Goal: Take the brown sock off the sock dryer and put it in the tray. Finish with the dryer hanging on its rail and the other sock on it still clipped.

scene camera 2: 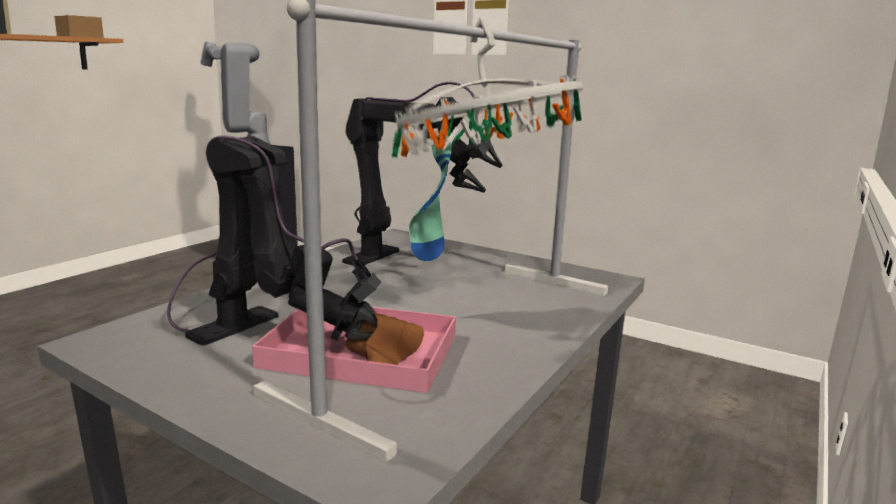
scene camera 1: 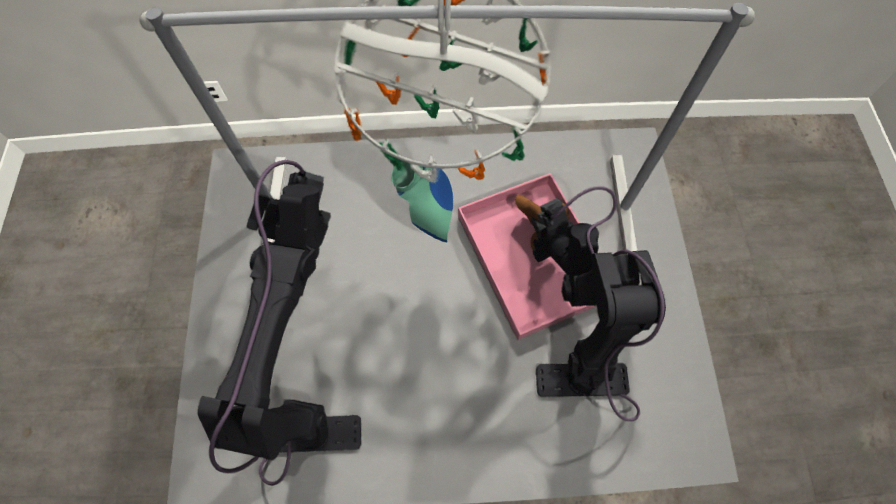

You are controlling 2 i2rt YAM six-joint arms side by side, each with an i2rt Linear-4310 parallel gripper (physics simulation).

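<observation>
The brown sock (scene camera 1: 528, 205) (scene camera 2: 394, 338) lies bunched in the pink tray (scene camera 1: 491, 270) (scene camera 2: 375, 374), off the dryer. My right gripper (scene camera 1: 540, 230) (scene camera 2: 365, 332) is low over the tray, shut on the sock. The white sock dryer (scene camera 1: 388, 42) (scene camera 2: 501, 98) hangs by its hook on the grey rail (scene camera 1: 281, 15) (scene camera 2: 401, 21), slightly tilted. The green and blue sock (scene camera 1: 429, 206) (scene camera 2: 429, 223) hangs clipped beneath it. My left gripper (scene camera 2: 493, 178) is open and empty, beside that sock's upper part in scene camera 2; its fingers are mostly hidden in scene camera 1.
Orange, green and white clips hang around the dryer. The rack's two grey posts (scene camera 1: 682, 109) (scene camera 2: 311, 219) stand on white feet (scene camera 2: 325, 420) on the grey table (scene camera 1: 401, 376) (scene camera 2: 501, 401). One post stands close beside the tray and my right arm.
</observation>
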